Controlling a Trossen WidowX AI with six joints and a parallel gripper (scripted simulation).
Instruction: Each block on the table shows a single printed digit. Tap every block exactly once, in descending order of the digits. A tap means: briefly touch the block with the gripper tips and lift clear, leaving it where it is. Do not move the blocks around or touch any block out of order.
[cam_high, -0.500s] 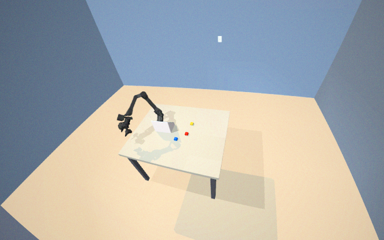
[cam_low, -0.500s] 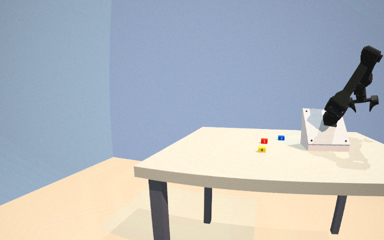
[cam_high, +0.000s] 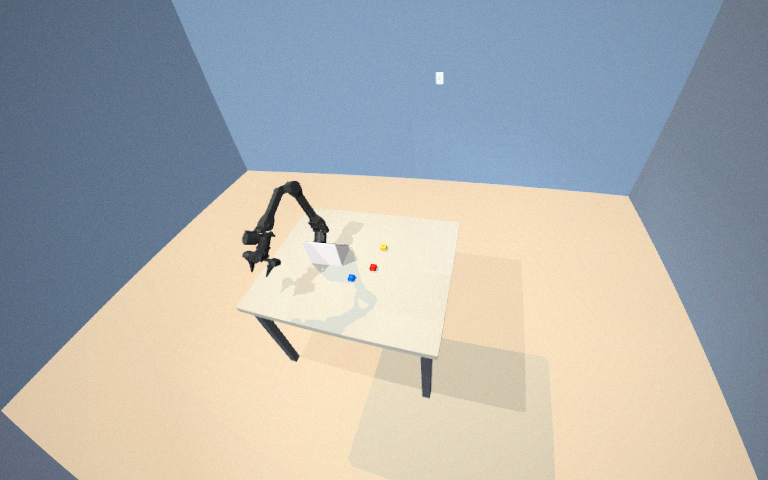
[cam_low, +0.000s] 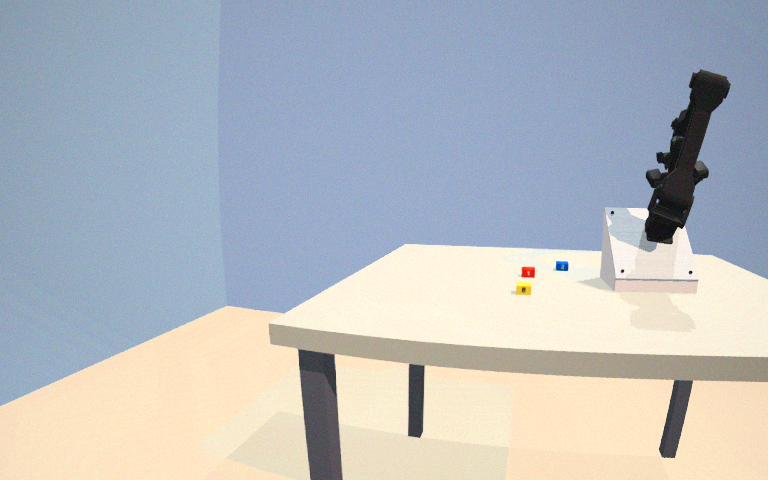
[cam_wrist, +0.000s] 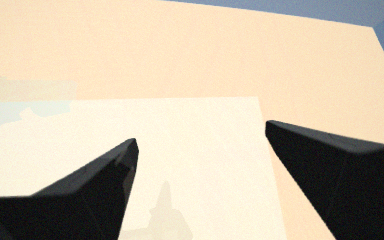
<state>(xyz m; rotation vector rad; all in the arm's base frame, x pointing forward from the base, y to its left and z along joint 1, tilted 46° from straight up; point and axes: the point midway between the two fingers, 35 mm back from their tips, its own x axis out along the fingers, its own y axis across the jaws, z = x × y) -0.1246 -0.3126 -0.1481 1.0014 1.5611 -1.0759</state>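
Right now the yellow block is 50 cm to the left of my gripper tip, 46 cm ahead of it and 19 cm below it. From my gripper tip the other things lie so: red block: 46 cm ahead, 33 cm to the left, 19 cm below; blue block: 37 cm ahead, 23 cm to the left, 19 cm below.
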